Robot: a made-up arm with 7 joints.
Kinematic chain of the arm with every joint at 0, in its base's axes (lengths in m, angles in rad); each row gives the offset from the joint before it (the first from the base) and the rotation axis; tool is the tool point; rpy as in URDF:
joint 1: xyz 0 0 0.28 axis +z
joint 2: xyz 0 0 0 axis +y
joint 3: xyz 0 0 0.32 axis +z
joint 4: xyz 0.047 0 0 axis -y
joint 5: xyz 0.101 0 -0.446 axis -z
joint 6: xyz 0 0 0 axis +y
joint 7: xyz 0.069 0 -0.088 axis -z
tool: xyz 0 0 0 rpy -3.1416 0 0
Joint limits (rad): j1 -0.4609..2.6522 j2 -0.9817..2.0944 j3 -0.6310..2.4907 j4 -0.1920..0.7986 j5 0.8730..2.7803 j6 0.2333..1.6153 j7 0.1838..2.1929
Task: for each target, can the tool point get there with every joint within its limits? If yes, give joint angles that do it. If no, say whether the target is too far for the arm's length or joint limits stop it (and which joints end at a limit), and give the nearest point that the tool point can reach.
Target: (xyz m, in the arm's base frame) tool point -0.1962 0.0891 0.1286
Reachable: yes | joints 0.4617 0.8445 1.0106 0.0686 1.1597 1.4088 1.3876
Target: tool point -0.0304 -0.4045 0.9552
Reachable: no: joint limits stop it (at a limit: joint 1, joint 3, joint 4, joint 6) | nearest point -0.0451 -0.3160 0.7298 | short by 0.243 m
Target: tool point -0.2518 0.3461 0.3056
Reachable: yes | joints 0.0801 0.6280 2.0948 0.5301 1.7207 0.5451 1.3279
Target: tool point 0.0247 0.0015 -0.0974
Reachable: yes | joints 0.8317 1.0882 0.0040 0.3905 2.0724 0.4738 1.4334
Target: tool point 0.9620 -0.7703 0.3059
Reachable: no: too far | nearest point 0.4311 -0.3452 0.2916 | short by 0.680 m
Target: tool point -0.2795 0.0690 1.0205
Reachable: no: joint limits stop it (at a limit: joint 1, joint 2, joint 4, joint 5, joint 6) | nearest point -0.2179 0.0599 0.7841 | short by 0.244 m
